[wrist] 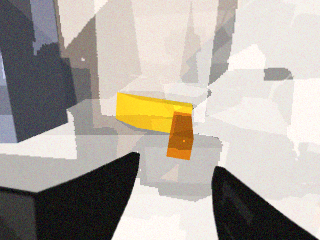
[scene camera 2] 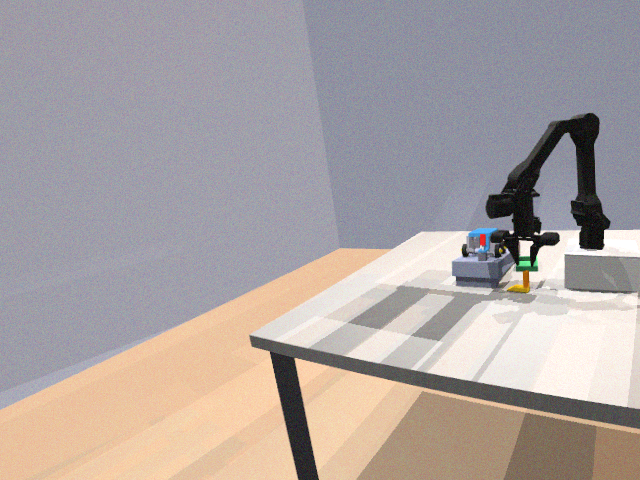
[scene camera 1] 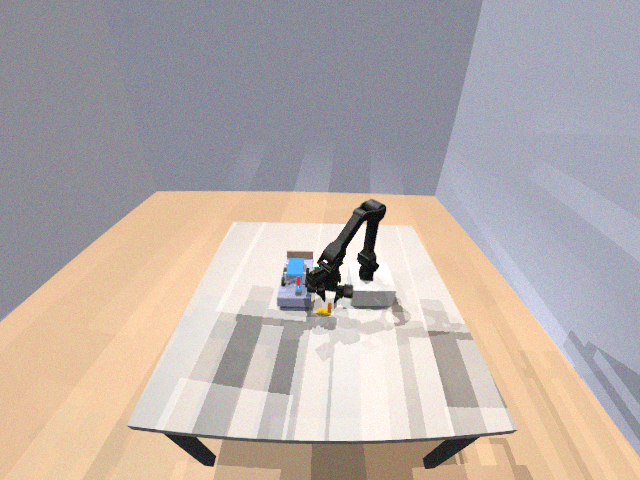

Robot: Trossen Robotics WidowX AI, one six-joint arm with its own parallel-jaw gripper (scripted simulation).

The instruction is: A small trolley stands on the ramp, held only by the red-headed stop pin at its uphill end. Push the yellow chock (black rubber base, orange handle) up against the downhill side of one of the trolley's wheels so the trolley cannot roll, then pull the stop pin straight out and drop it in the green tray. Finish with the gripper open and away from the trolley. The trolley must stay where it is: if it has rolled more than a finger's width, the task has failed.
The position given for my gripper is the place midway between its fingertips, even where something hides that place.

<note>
In view: my gripper (scene camera 2: 525,266), a yellow chock (wrist: 174,117), a trolley (scene camera 2: 473,238) and a grey ramp block (scene camera 2: 494,267).
My gripper shows as well in the wrist view (wrist: 175,167). The wrist view misses the trolley: it is out of frame.
</note>
